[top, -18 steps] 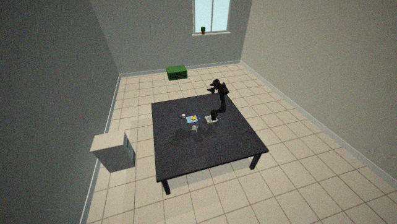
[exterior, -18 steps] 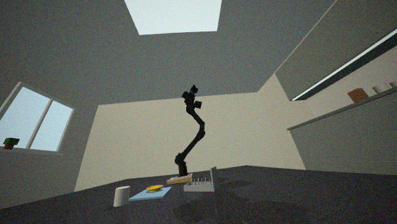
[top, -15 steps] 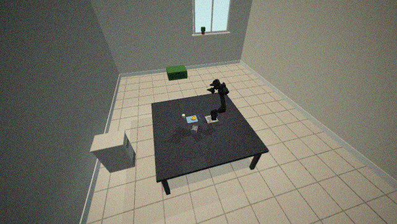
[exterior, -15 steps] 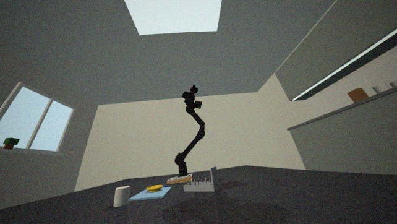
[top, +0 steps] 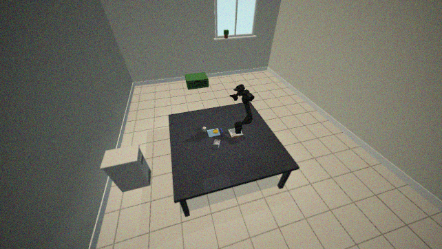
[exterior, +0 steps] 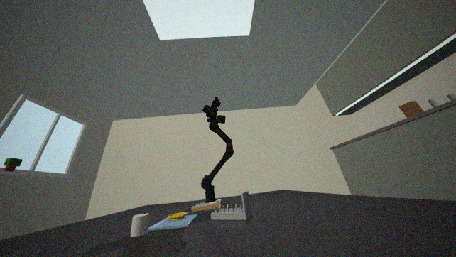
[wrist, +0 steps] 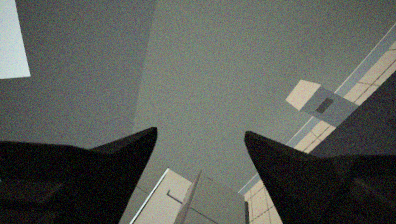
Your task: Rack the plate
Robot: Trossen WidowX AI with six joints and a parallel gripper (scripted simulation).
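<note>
The yellow plate is 150 mm ahead of my gripper tip, 150 mm to the right of it and 650 mm below it. From my gripper tip the other things lie so: blue mat (180 mm ahead, 150 mm to the right, 660 mm below); dish rack (160 mm ahead, 60 mm to the left, 640 mm below); white cup (290 mm ahead, 200 mm to the right, 640 mm below).
</note>
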